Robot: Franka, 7 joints.
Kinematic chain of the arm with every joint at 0, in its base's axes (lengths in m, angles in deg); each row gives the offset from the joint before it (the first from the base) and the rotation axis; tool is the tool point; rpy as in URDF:
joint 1: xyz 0 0 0.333 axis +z
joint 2: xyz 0 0 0 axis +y
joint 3: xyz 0 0 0.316 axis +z
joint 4: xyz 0.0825 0 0 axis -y
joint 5: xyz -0.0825 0 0.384 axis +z
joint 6: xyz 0 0 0 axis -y
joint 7: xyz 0.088 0 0 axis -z
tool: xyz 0 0 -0.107 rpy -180 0 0
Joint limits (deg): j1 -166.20..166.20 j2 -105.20..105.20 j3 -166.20..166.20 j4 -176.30..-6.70 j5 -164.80..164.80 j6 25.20..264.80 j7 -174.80..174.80
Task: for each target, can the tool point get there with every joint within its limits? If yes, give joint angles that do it. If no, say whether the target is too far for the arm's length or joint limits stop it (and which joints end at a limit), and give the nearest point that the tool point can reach.
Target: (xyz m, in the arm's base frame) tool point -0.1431 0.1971 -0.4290
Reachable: no: joint limits stop it (at a limit: joint 2) | nearest point -0.1458 0.2008 -0.3596 | short by 0.070 m
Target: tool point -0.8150 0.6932 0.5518
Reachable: no: too far | nearest point -0.6402 0.5446 0.5049 | short by 0.234 m
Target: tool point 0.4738 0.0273 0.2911
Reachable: yes | joints -104.10 -3.27 111.35 -140.49 95.13 153.44 -146.40
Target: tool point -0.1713 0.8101 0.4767
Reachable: yes | joints -101.66 -86.70 -74.13 -36.00 9.64 127.26 -56.57
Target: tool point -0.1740 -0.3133 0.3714
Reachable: yes | joints -18.45 68.69 -79.57 -162.87 -113.14 66.45 -142.26
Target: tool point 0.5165 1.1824 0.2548
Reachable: no: too far | nearest point 0.3428 0.7847 0.2811 | short by 0.435 m
